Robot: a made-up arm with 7 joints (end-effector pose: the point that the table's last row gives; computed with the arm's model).
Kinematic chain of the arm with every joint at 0, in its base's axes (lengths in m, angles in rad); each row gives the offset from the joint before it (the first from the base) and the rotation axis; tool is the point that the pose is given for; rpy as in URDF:
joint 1: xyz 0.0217 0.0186 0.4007 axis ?
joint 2: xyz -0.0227 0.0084 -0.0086 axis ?
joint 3: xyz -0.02 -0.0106 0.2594 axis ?
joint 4: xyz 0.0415 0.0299 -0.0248 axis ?
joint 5: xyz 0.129 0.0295 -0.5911 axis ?
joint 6: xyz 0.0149 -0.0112 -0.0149 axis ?
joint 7: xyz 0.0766 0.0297 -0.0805 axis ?
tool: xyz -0.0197 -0.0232 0.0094 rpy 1.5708 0 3.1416
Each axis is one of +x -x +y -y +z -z.
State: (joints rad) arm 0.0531 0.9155 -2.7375 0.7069 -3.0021 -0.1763 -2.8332
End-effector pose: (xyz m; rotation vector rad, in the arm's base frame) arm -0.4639 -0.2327 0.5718 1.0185 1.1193 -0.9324
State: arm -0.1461 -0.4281 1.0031 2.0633 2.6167 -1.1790 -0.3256
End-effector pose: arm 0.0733 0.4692 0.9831 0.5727 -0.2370 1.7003
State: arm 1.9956 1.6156 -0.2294 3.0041 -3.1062 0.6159 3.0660
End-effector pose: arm -0.3628 0.8667 0.3027 -2.2584 -1.0045 1.8941
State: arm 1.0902 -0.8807 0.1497 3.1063 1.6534 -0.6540 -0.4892
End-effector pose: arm -0.2568 -0.6484 0.8946 0.0767 -2.2914 0.9847
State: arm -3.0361 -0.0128 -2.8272 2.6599 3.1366 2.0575 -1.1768
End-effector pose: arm 0.1843 0.1500 1.3048 1.5273 2.3468 -0.3123
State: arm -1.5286 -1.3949 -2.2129 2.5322 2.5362 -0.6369 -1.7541
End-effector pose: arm -0.2987 0.8001 0.2633 0.0776 -1.0576 -2.2808
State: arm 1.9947 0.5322 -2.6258 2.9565 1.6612 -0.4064 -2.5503
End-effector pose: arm -0.1819 0.3202 1.1883 -1.0619 0.9310 -1.2958
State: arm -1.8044 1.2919 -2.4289 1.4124 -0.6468 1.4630 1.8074
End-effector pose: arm -0.4866 0.1207 0.9439 -0.7738 0.1044 2.2817
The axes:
joint 1: +z
joint 2: +y
joint 3: +z
joint 4: -y
joint 5: -z
joint 6: +y
joint 7: -z

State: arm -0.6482 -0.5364 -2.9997 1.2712 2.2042 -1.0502 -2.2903
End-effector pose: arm -0.4862 0.3667 0.1995 2.1847 -0.7591 -0.4906
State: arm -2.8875 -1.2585 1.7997 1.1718 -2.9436 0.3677 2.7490
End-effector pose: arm 0.2850 -0.6185 0.1980 -0.3935 3.0272 0.2660
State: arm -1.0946 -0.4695 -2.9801 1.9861 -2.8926 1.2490 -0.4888
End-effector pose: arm -0.5218 0.7175 0.7050 -1.6925 0.8644 -1.3718
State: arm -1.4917 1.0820 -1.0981 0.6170 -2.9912 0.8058 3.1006
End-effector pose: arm -0.4606 0.1557 0.0352 1.7661 1.7803 -0.0686
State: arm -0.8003 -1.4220 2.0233 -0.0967 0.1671 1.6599 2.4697
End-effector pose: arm 0.2923 -0.2717 0.1791 0.0891 0.8357 -1.0091
